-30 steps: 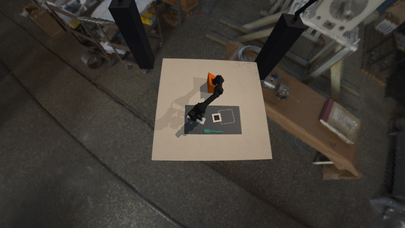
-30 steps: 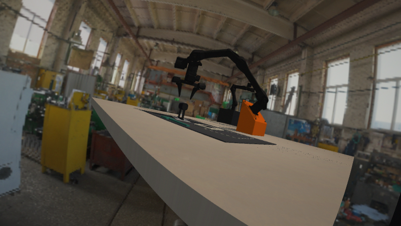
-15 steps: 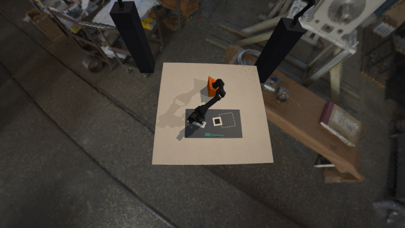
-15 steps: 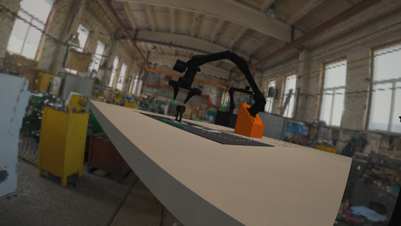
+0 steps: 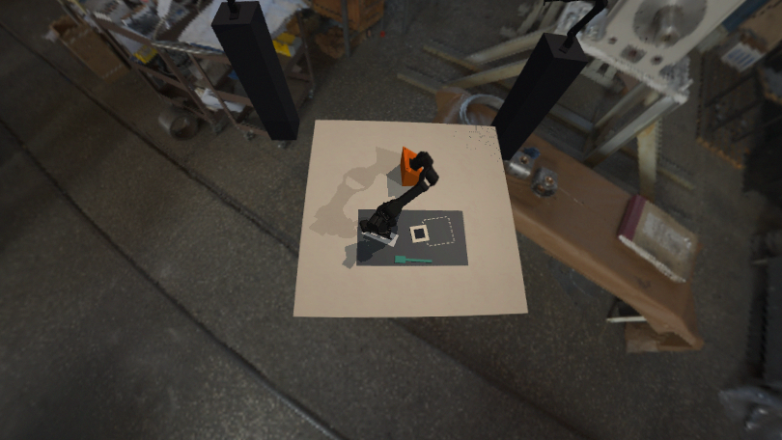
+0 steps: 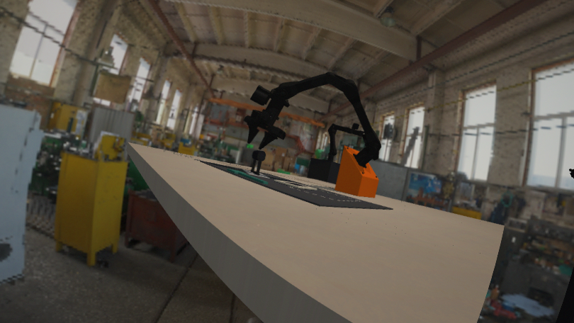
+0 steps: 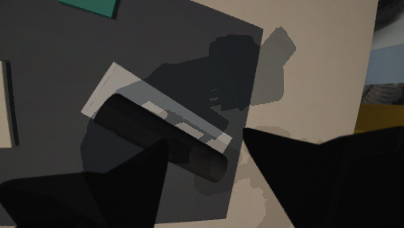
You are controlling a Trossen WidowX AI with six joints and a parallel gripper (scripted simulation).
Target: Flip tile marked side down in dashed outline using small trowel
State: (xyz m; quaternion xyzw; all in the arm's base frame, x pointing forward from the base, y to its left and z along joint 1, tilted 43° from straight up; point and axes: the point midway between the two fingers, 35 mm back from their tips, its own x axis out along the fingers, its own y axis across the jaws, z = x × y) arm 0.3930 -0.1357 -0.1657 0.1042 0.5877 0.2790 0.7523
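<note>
Right now my gripper tip is 22 cm to the right of the dark mat and 12 cm above it. Also, from my gripper tip: tile 2 cm behind, 26 cm to the left, 10 cm below.
</note>
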